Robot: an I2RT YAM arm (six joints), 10 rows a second.
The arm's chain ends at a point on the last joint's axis. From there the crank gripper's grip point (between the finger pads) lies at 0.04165 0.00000 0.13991 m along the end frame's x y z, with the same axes.
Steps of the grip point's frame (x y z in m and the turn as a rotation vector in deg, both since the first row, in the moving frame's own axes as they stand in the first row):
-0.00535, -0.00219, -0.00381, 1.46, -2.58, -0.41
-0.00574, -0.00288, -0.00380, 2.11, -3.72, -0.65
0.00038, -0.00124, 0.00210, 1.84, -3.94, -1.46
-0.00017, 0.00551, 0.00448, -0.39, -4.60, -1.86
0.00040, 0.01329, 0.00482, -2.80, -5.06, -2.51
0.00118, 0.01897, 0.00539, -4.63, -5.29, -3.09
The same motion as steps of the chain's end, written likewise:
0.00100, 0.00167, -0.00549, 1.46, -2.58, -0.41
0.00345, 0.00274, -0.00610, 2.11, -3.72, -0.65
0.01016, 0.00423, -0.00034, 1.84, -3.94, -1.46
0.01119, 0.00572, 0.00159, -0.39, -4.60, -1.86
0.01278, 0.00793, 0.00182, -2.80, -5.06, -2.51
0.01399, 0.00943, 0.00252, -4.63, -5.29, -3.09

